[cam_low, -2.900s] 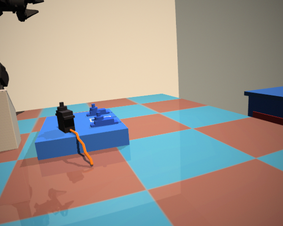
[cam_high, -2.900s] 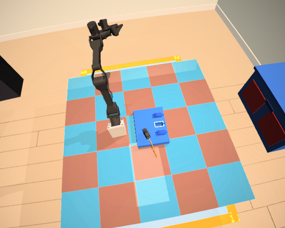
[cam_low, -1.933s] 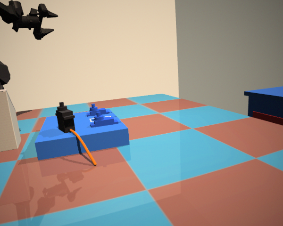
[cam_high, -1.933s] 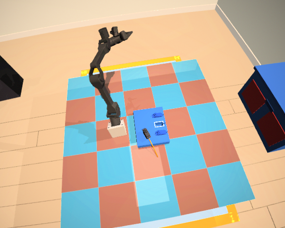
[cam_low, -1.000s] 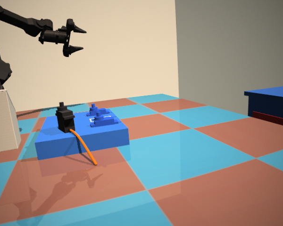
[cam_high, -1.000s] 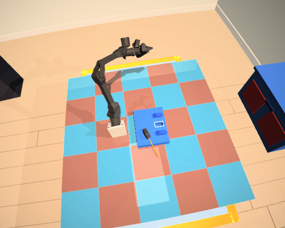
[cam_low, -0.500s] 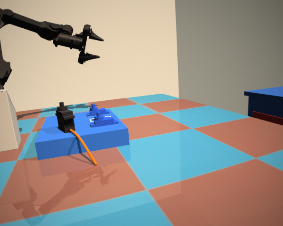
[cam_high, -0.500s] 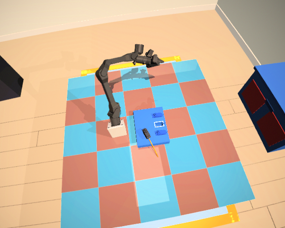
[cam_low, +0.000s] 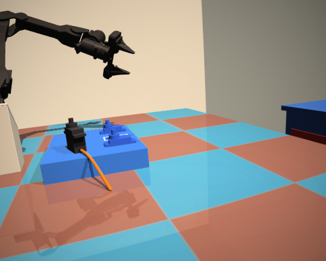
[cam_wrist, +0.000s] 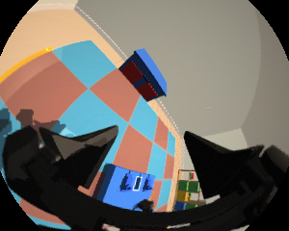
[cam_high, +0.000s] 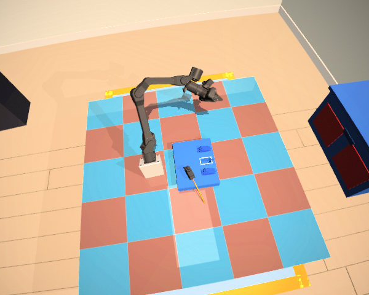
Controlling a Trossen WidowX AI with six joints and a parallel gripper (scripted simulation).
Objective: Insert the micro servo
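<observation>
Now: gripper tip 25 cm past the blue deck, 24 cm to the left of it and 24 cm above it.
</observation>
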